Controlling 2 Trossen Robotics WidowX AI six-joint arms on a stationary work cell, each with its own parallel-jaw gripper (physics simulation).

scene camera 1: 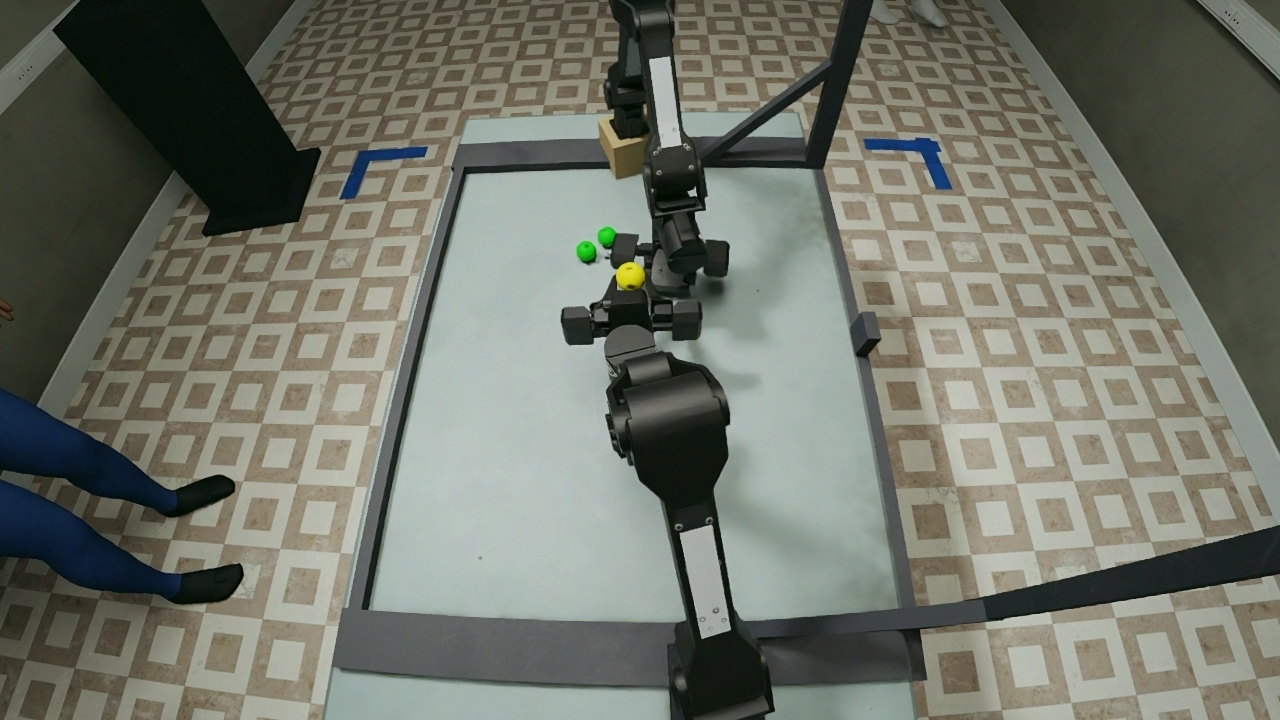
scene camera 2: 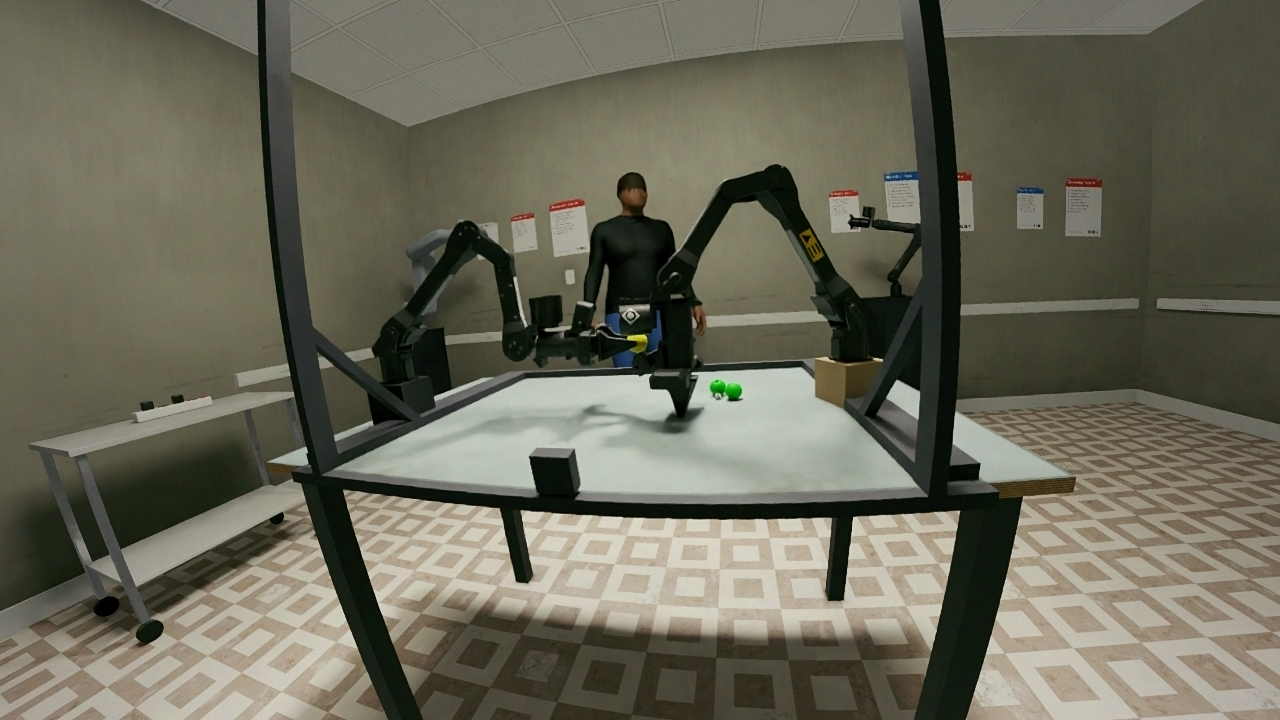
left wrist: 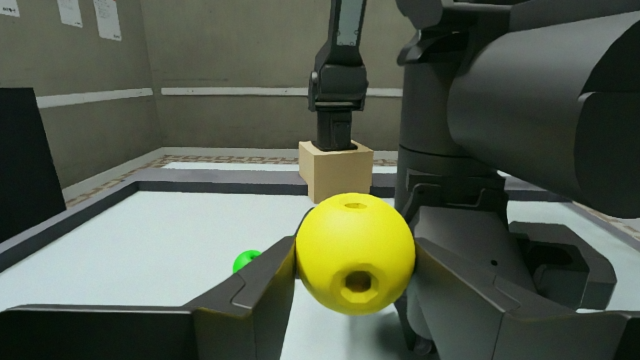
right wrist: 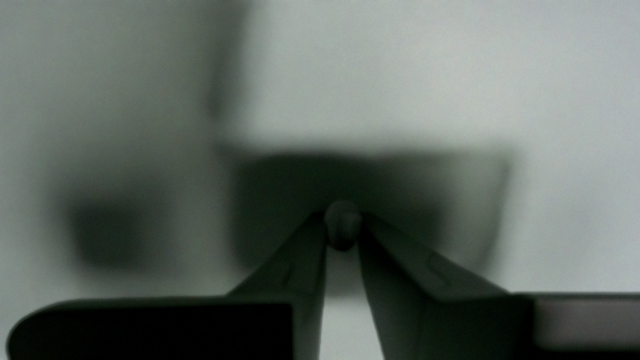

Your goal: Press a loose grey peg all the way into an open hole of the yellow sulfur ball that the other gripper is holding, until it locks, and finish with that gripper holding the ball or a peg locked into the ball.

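Frame: origin at the left arm's base, x ahead, y left, z up, level; metres.
Seen in the pictures: left gripper, fingertip midpoint: (scene camera 1: 630,275) (scene camera 2: 638,342) (left wrist: 353,248); right gripper, fingertip midpoint: (scene camera 2: 681,416) (left wrist: 420,347) (right wrist: 340,224); left arm's base, origin of the base link: (scene camera 1: 716,688) (scene camera 2: 398,380); right arm's base, origin of the base link: (scene camera 1: 629,126) (scene camera 2: 850,359) (left wrist: 333,146).
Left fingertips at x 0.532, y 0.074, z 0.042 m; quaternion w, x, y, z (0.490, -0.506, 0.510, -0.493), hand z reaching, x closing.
Note:
Pixels of each thing's middle, then the offset from my left fingertips to it. "spot": a spot on its surface instead.
- yellow sulfur ball, body centre: (left wrist: 353,251) (scene camera 1: 630,277) (scene camera 2: 637,342) 0.000 m left, 0.003 m back, 0.000 m up
- grey peg, body centre: (right wrist: 343,225) (left wrist: 422,344) 0.064 m right, 0.077 m ahead, 0.129 m down
- green ball, surface spot: (left wrist: 246,260) spot: 0.081 m left, 0.145 m ahead, 0.103 m down
- wooden block, body centre: (left wrist: 333,168) (scene camera 2: 850,379) (scene camera 1: 630,143) 0.008 m right, 0.416 m ahead, 0.096 m down
The yellow sulfur ball (scene camera 1: 630,275) (scene camera 2: 637,342) (left wrist: 320,245) is held above the table between the fingertips of my left gripper (left wrist: 353,248). In the left wrist view one open hole faces up and another faces the camera. My right gripper (scene camera 2: 682,411) (right wrist: 340,224) points down, low over the table, and is shut on a grey peg (left wrist: 423,346) (right wrist: 343,220). The peg's end shows between the fingertips. The peg is apart from the ball, lower and beyond it on the right in the left wrist view. The ball's far side is hidden.
Two green balls (scene camera 1: 585,251) (scene camera 2: 733,391) stand on the table near the grippers, with small grey bits beside them. One green ball (left wrist: 246,260) shows beyond the left finger. A wooden block (scene camera 1: 623,150) (scene camera 2: 836,380) (left wrist: 340,175) bears the right arm. A dark frame (scene camera 1: 510,640) borders the table.

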